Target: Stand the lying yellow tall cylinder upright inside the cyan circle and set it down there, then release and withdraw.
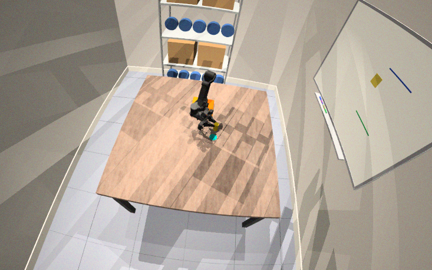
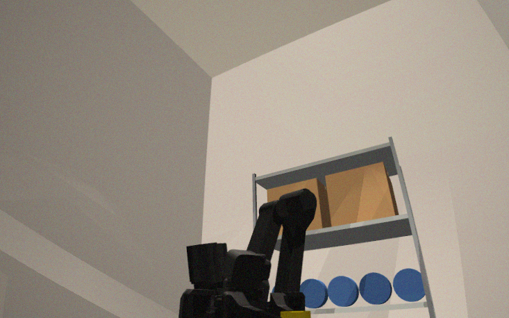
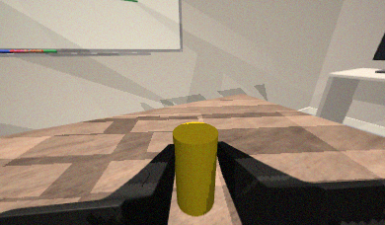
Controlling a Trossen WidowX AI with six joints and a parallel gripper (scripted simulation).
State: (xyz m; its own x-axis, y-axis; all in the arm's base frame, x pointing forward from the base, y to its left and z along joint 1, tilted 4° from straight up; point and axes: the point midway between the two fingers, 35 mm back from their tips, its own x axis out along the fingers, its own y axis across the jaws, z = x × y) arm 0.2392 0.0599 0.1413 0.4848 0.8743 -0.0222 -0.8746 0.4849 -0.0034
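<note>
Right now the cyan circle is 16 cm below my gripper tip. The rest, counted from my gripper tip: yellow cylinder: 2 cm below.
</note>
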